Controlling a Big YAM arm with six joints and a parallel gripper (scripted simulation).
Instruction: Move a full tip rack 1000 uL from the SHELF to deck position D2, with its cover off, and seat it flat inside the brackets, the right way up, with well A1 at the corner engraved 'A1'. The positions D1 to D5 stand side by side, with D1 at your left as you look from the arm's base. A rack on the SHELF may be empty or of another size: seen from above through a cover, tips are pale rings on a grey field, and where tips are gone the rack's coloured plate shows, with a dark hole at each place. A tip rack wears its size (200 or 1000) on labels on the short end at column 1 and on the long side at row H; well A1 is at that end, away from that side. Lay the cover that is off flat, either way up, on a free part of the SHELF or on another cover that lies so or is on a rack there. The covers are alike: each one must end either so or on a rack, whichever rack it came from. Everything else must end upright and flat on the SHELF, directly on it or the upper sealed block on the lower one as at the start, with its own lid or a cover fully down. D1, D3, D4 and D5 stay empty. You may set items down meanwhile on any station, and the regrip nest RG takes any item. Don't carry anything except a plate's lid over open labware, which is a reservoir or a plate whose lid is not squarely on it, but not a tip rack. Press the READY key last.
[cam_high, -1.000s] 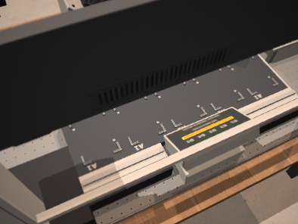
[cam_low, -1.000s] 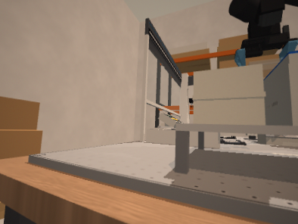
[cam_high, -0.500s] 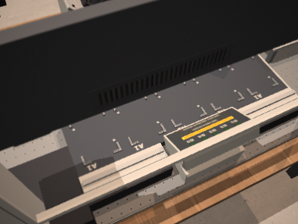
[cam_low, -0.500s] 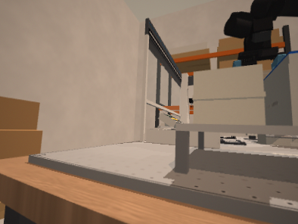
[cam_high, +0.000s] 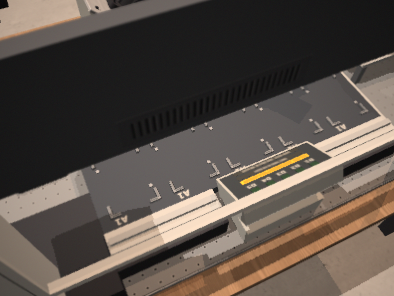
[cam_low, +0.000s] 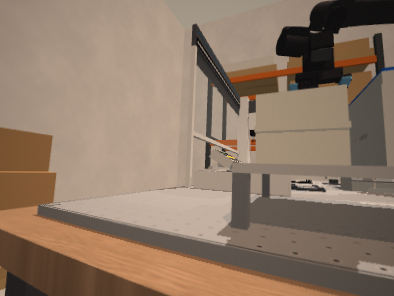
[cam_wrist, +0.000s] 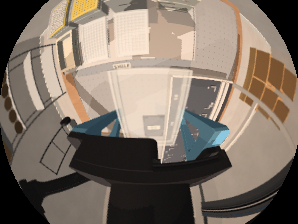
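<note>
Now: the beige block 3 cm ahead of my hand, 29 cm to the left of it and 10 cm below it. Round my hand: clear rack cover (right at my hand); blue tip rack (7 cm behind, 27 cm to the left, 9 cm below); shelf (12 cm behind, 20 cm to the left, 16 cm below).
</note>
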